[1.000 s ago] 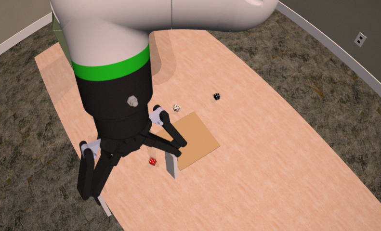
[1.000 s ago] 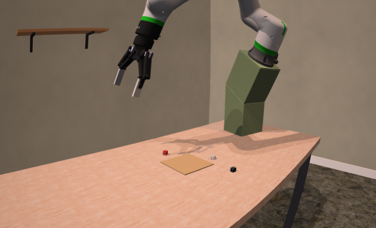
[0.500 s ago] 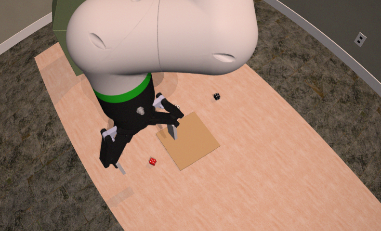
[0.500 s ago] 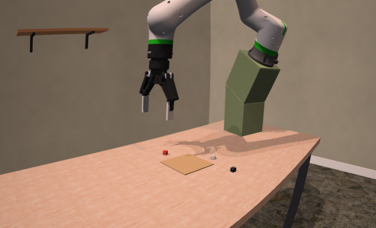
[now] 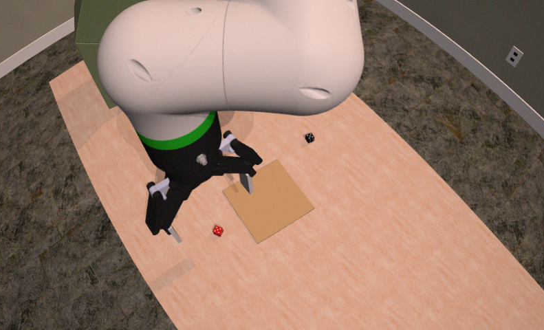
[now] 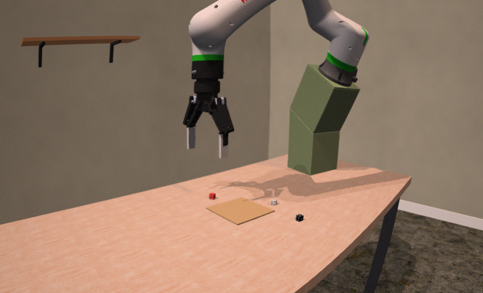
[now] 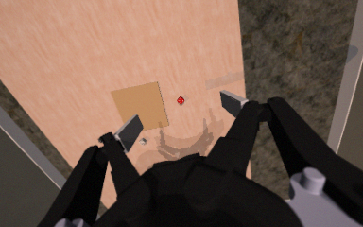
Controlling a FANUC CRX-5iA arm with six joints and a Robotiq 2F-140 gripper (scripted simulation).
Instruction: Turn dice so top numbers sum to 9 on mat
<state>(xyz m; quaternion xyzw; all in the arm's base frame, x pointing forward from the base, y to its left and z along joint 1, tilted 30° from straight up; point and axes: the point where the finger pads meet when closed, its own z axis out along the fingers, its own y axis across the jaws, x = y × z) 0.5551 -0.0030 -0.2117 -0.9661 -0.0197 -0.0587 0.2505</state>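
Now: hand 150 mm above the red die and 20 mm past it. The rest, counted from my hand: tan square mat: 160 mm below, 120 mm to the left, 20 mm behind; black die: 290 mm to the left, 150 mm below, 100 mm behind; white die: 160 mm to the left, 150 mm below, 130 mm behind.
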